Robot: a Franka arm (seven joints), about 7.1 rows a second.
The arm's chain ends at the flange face. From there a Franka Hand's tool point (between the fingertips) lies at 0.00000 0.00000 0.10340 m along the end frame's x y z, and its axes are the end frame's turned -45 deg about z.
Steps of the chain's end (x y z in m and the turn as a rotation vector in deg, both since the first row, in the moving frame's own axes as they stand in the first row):
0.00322, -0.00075, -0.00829, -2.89, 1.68, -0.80
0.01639, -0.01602, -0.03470, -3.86, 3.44, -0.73
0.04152, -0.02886, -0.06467, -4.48, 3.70, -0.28
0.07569, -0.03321, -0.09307, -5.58, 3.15, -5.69
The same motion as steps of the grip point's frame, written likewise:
0.00130, 0.00759, -0.00847, -3.23, -0.86, -0.80
0.02244, 0.00957, -0.03512, -5.16, -0.30, -0.73
0.04880, 0.01937, -0.06520, -5.78, -0.55, -0.28
0.07447, 0.04129, -0.09372, -6.17, -1.72, -5.69

